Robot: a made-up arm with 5 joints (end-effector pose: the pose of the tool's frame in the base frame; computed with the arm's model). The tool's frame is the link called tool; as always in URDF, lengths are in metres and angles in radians.
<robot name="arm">
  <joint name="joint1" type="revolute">
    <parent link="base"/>
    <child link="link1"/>
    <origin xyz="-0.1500 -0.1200 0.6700"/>
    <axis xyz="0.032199 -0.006 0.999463"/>
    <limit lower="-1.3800" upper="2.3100"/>
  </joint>
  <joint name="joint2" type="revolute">
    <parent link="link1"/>
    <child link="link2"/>
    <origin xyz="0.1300 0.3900 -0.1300"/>
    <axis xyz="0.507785 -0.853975 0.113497"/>
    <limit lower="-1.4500" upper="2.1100"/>
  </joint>
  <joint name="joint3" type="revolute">
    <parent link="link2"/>
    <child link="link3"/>
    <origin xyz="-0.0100 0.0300 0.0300"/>
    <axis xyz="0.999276 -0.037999 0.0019"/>
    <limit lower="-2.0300" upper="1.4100"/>
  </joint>
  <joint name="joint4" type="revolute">
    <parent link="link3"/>
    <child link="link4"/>
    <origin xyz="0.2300 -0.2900 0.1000"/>
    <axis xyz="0 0 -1"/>
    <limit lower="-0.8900" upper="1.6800"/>
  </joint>
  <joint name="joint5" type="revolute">
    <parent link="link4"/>
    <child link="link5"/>
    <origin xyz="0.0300 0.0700 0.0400"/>
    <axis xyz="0 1 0"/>
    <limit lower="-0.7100" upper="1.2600"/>
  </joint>
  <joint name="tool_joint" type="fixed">
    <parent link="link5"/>
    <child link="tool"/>
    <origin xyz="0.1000 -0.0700 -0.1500"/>
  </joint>
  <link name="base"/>
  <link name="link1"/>
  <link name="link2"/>
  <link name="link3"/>
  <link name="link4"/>
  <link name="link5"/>
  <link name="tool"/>
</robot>
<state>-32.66 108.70 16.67 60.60 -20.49</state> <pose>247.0 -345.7 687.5 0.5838 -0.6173 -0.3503 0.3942</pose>
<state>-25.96 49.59 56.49 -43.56 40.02</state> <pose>432.4 15.4 513.6 0.1998 -0.3412 0.4080 0.8229</pose>
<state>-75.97 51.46 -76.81 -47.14 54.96</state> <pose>37.7 -158.6 851.5 -0.2322 0.5360 -0.5594 0.5882</pose>
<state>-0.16 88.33 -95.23 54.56 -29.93</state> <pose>-347.0 -27.1 925.3 -0.2343 -0.6361 -0.6461 0.3507</pose>
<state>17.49 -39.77 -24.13 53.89 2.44</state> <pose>282.6 99.6 633.9 -0.4615 0.0494 -0.2650 0.8452</pose>
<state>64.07 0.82 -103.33 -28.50 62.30</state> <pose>-428.8 354.2 897.9 -0.8666 0.0447 -0.0007 0.4969</pose>
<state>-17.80 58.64 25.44 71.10 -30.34</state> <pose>358.6 -238.1 530.8 0.4274 -0.3358 -0.5840 0.6029</pose>
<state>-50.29 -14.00 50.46 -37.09 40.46</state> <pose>222.5 -219.7 303.0 0.3404 0.1343 -0.0463 0.9295</pose>
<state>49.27 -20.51 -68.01 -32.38 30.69</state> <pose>-85.1 418.5 738.1 -0.7552 0.2007 0.3634 0.5072</pose>
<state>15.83 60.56 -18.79 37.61 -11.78</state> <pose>177.9 -47.8 758.9 0.2760 -0.4204 -0.2125 0.8378</pose>
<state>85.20 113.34 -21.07 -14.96 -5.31</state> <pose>-144.3 60.3 744.7 0.7027 -0.4253 0.4077 0.3989</pose>
